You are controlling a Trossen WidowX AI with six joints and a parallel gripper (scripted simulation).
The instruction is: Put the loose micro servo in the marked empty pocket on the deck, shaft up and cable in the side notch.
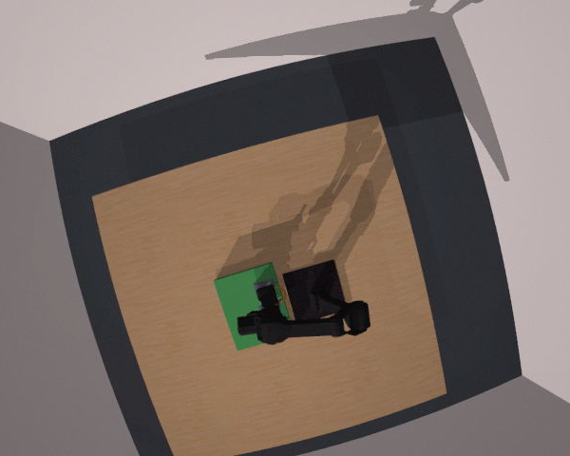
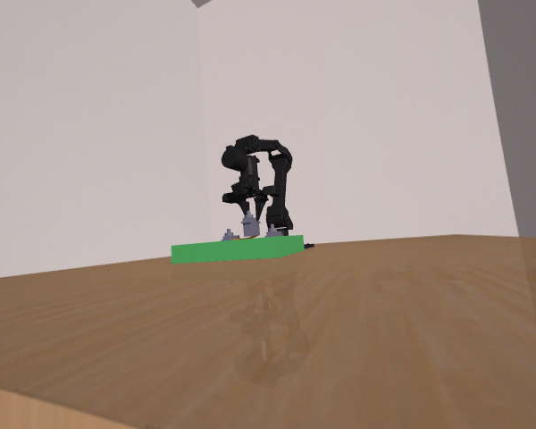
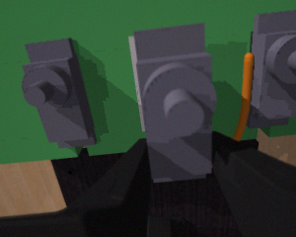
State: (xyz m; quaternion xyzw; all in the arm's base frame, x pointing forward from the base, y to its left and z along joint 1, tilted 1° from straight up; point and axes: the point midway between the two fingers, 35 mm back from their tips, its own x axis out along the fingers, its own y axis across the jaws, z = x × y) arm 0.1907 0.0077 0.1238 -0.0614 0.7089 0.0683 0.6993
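Right now my gripper tip is 12 cm short of the green deck, 2 cm to the right of it and 8 cm above it.
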